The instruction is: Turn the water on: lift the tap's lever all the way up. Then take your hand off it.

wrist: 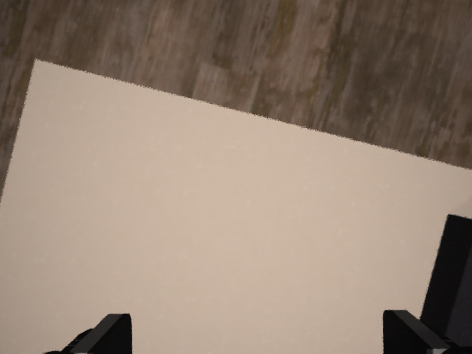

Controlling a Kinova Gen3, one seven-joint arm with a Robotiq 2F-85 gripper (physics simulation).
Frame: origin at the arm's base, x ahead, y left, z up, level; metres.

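Where they show: gripper, fingertip midpoint: (256, 340).
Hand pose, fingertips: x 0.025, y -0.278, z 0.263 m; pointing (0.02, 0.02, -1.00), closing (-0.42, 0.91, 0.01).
Observation:
After its pixels a point has its place.
The tap and its lever do not show in the wrist view. My gripper (257, 321) @(x 0.025, y -0.278, z 0.263 m) is open, with its two dark fingertips wide apart at the bottom left and bottom right of the view. Nothing is between them. They are above a pale beige table top (225, 200) @(x 0.012, y -0.309, z -0.064 m). How far my gripper is from the tap cannot be told from this view.
A black block-like object (440, 280) @(x -0.002, y -0.076, z -0.042 m) stands at the right edge of the view, and part of it shows near the right finger. The table top's far edge slants across the upper view to a corner at the upper left. Brown wooden floor (300, 55) shows beyond it.

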